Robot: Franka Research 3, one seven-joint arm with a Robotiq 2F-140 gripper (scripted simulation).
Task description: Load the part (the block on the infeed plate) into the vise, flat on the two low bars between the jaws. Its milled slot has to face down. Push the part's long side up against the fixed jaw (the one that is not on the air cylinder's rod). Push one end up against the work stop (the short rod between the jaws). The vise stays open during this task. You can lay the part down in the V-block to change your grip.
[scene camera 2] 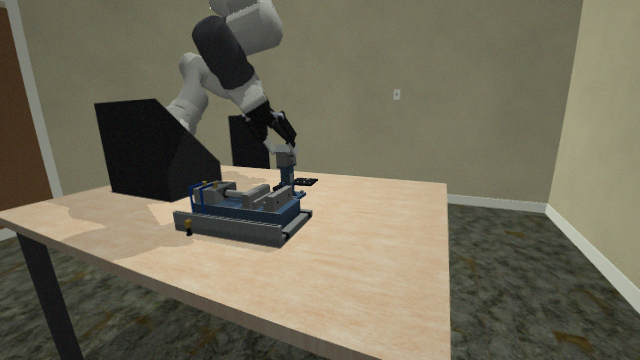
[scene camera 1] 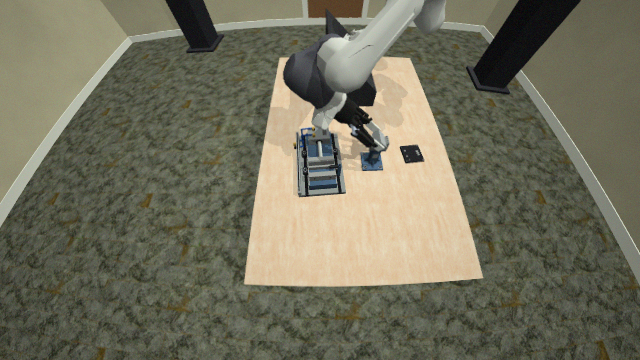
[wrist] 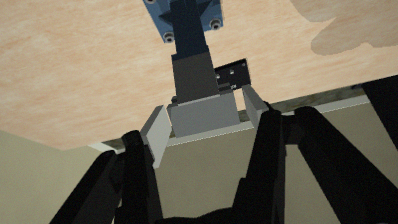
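Observation:
Visible: a part, a black infeed plate and my gripper. Scene camera 1 and the wrist view both show the gripper.

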